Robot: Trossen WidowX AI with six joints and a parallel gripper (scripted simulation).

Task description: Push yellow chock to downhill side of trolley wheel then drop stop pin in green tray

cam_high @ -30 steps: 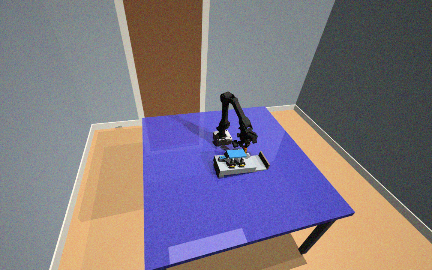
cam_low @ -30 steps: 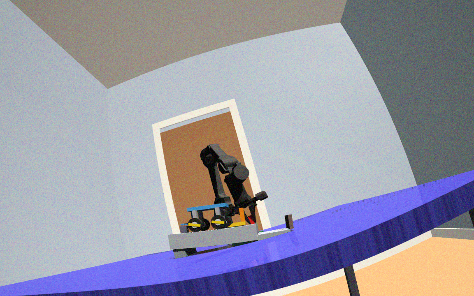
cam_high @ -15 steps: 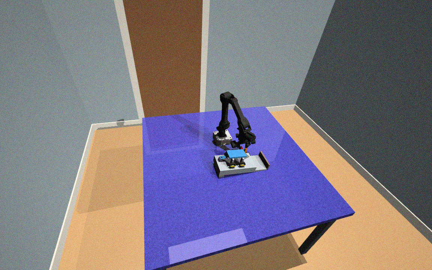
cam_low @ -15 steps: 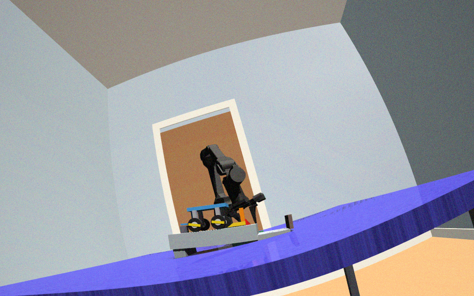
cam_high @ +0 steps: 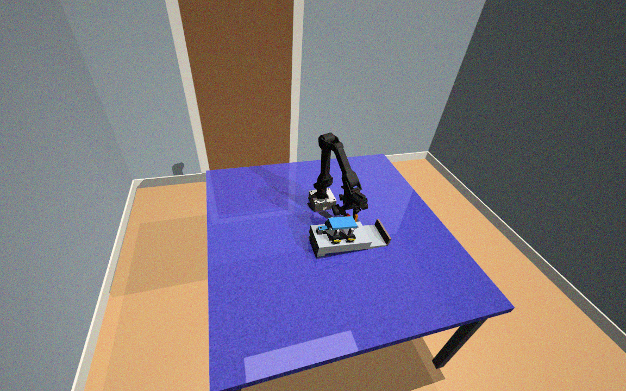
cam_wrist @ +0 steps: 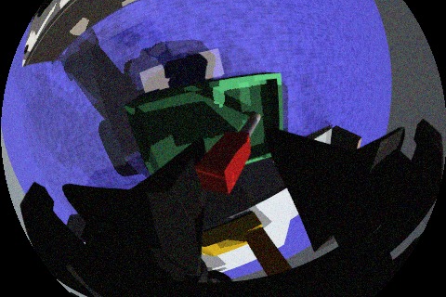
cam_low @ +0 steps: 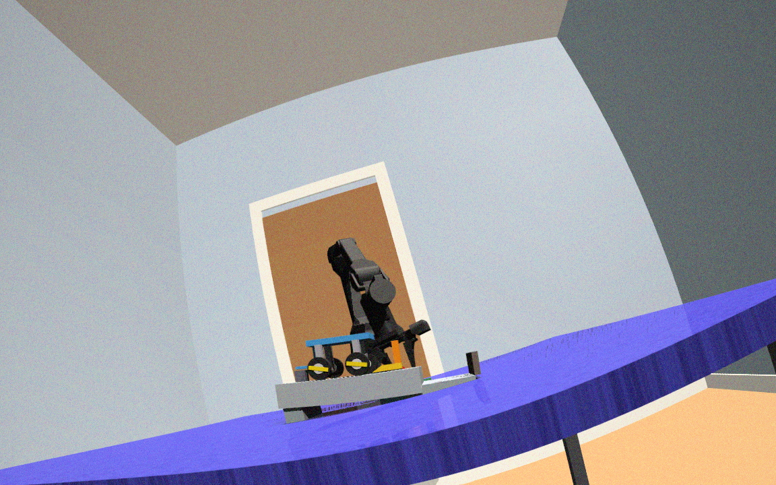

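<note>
My gripper tip is right at the red-headed stop pin. From my gripper tip the other things lie so: brown end stop 14 cm to the left, 13 cm ahead, 1 cm below; yellow chock 6 cm ahead, 4 cm above, 3 cm to the right; trolley 12 cm to the right, 12 cm ahead, 7 cm above.
</note>
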